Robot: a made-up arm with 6 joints.
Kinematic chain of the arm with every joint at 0, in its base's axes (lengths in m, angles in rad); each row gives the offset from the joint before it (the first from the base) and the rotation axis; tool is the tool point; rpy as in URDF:
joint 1: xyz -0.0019 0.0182 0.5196 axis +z
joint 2: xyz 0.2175 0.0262 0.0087 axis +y
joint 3: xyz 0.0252 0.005 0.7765 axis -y
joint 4: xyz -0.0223 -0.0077 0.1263 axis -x
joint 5: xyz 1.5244 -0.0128 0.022 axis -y
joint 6: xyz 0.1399 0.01 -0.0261 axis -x
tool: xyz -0.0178 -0.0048 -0.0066 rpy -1.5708 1.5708 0
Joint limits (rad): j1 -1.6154..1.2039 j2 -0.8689..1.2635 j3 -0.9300..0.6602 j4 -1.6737..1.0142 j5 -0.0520..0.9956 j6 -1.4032..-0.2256
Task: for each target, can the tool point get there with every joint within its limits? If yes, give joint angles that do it. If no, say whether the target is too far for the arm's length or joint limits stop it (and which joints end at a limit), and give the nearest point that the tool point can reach.
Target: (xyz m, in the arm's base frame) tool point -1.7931 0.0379 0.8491
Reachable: no: joint limits stop it (at a limit: joint 1, joint 2, joint 3, joint 4, joint 5, joint 6) | nearest point -0.1404 -1.2172 1.0695 | short by 2.087 m
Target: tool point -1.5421 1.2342 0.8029
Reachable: no: joint limits stop it (at a limit: joint 1, joint 2, joint 3, joint 4, joint 5, joint 6) | nearest point 0.3362 1.2212 1.1316 | short by 1.907 m
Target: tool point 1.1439 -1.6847 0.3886
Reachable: yes | joints -0.9726 0.5441 -0.1015 -0.3911 0.9061 -1.2255
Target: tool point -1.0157 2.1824 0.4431
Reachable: no: joint limits stop it (at a limit: joint 1, joint 4, joint 5, joint 6) | nearest point 0.4841 1.6060 0.4431 | short by 1.607 m
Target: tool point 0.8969 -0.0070 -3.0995
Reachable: no: too far | nearest point 0.9350 -0.0081 -0.8968 | short by 2.203 m
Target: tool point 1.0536 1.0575 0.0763
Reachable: yes | joints 0.7625 0.1866 -0.7266 -0.3309 0.1029 -0.8702
